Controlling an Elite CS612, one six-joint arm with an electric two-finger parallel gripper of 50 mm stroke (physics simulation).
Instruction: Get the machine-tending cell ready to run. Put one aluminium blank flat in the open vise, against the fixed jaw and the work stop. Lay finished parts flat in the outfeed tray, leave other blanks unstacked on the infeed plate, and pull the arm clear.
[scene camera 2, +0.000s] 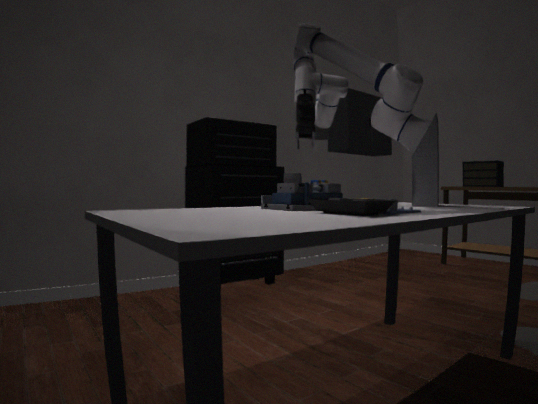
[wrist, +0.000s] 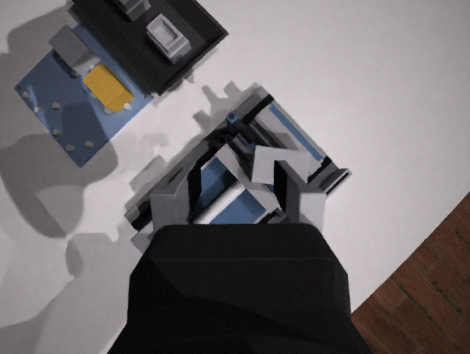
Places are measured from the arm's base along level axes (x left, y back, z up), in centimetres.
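Where they show: gripper, between the fingertips: (scene camera 2: 305, 148) (wrist: 237, 176); arm's base, origin of its link: (scene camera 2: 424, 139).
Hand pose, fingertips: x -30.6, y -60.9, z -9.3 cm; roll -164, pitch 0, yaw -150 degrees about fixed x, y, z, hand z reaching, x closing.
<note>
Things, the pixels of their centre, and the offset from my fingertips. Level surfaces: height alone.
- vise, middle of its body: (wrist: 232, 196) (scene camera 2: 307, 195) dx -0.7, dy +2.8, dz -17.6 cm
- grey block, middle of its body: (wrist: 278, 167) (scene camera 2: 292, 178) dx -3.6, dy -3.2, dz -11.1 cm
- grey blank, middle of its body: (wrist: 75, 51) (scene camera 2: 386, 204) dx +33.2, dy -5.0, dz -19.9 cm
- blue infeed plate, middle of its body: (wrist: 81, 92) dx +30.3, dy +0.4, dz -22.1 cm
- yellow block, middle of its body: (wrist: 109, 88) dx +24.7, dy -2.3, dz -19.9 cm
- table, height of its surface: dz -22.5 cm
My gripper (scene camera 2: 306, 145) (wrist: 237, 176) is open and empty, high above the vise (scene camera 2: 287, 198) (wrist: 215, 175). A grey block (scene camera 2: 292, 177) (wrist: 266, 161), which looks like a blank, sits on top of one vise jaw, not down between the jaws; my right finger partly covers it in the wrist view. The near end of the vise is hidden by the gripper body. Another grey blank (wrist: 75, 50) lies on the blue infeed plate (wrist: 42, 92). Two finished parts with pockets, one (wrist: 177, 52) fully visible and one (wrist: 135, 10) cut by the view's edge, are in the black outfeed tray (scene camera 2: 350, 206) (wrist: 127, 50).
A yellow block (wrist: 107, 87) lies on the infeed plate beside the grey blank, among small pins. The tray adjoins the plate. The table (scene camera 2: 150, 222) (wrist: 390, 125) ends at the lower right of the wrist view. A dark cabinet (scene camera 2: 230, 150) stands behind the table.
</note>
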